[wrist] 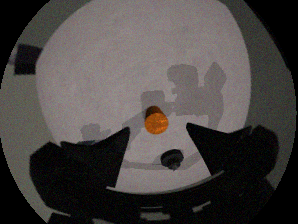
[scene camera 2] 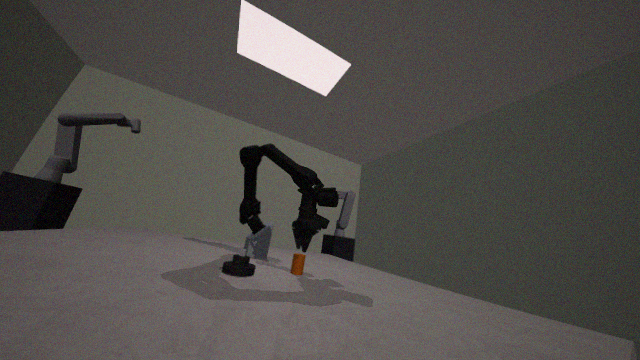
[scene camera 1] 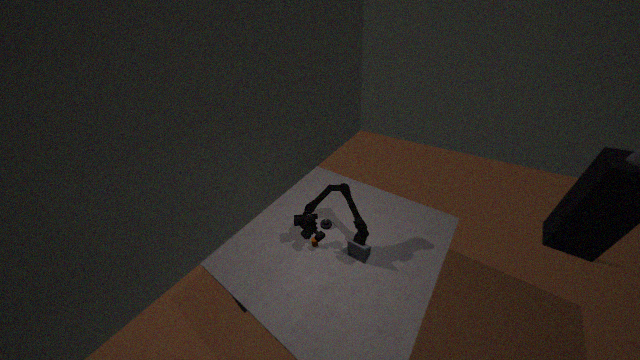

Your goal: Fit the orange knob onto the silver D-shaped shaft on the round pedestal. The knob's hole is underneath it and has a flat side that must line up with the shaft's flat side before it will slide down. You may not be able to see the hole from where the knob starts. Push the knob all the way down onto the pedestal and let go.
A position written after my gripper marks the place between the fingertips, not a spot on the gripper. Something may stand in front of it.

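Observation:
My gripper (scene camera 2: 300, 250), (wrist: 159, 128): open, holding nothing.

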